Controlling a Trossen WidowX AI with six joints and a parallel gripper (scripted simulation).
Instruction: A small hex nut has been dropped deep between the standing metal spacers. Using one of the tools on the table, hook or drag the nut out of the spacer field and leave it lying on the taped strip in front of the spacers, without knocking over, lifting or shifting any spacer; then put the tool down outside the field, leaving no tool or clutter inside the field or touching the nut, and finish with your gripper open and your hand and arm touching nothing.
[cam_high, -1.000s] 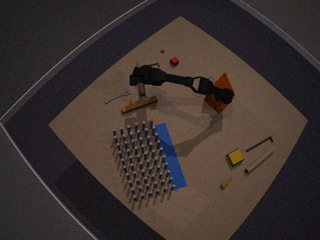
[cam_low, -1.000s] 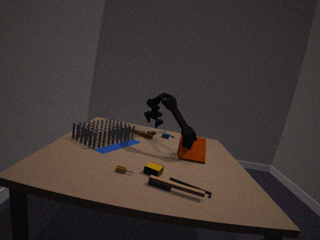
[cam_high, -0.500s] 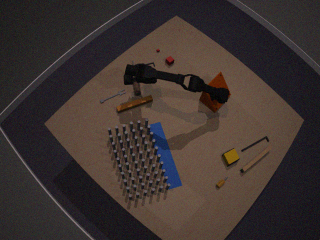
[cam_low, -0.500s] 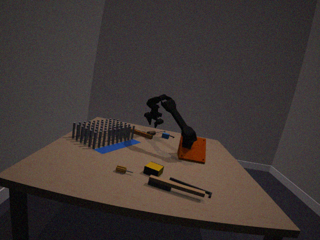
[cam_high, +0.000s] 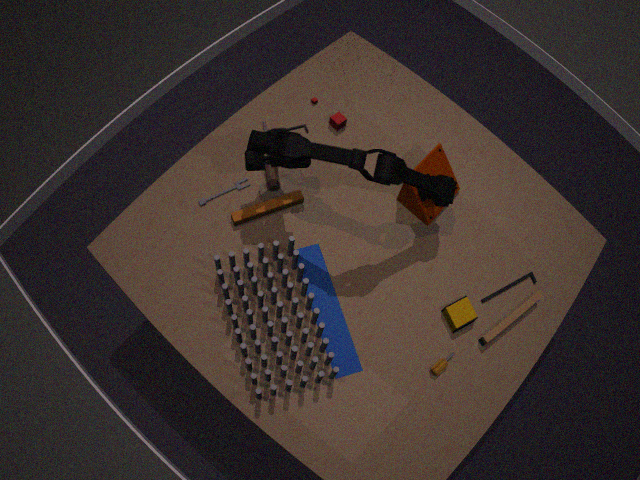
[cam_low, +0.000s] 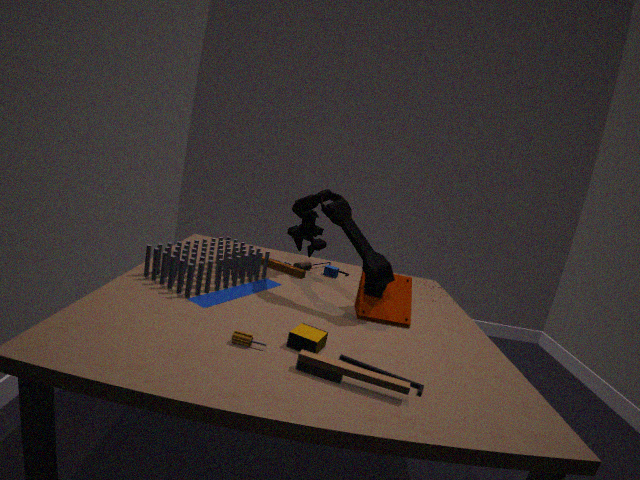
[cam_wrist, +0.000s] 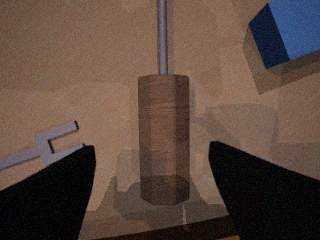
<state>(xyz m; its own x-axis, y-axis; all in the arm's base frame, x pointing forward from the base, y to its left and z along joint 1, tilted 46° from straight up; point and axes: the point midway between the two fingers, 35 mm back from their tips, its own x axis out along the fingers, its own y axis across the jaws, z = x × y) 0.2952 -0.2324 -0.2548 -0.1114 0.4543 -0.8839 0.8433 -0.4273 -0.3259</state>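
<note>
The metal pick tool is 60 mm behind my gripper tip, 90 mm to the right of it and 60 mm below it. The rest, counted from my gripper tip: grey open-ended wrench: 140 mm ahead, 60 mm to the right, 70 mm below; blue block: 130 mm behind, 10 mm to the right, 50 mm below; orange bar: 80 mm ahead, 80 mm to the left, 60 mm below.
</note>
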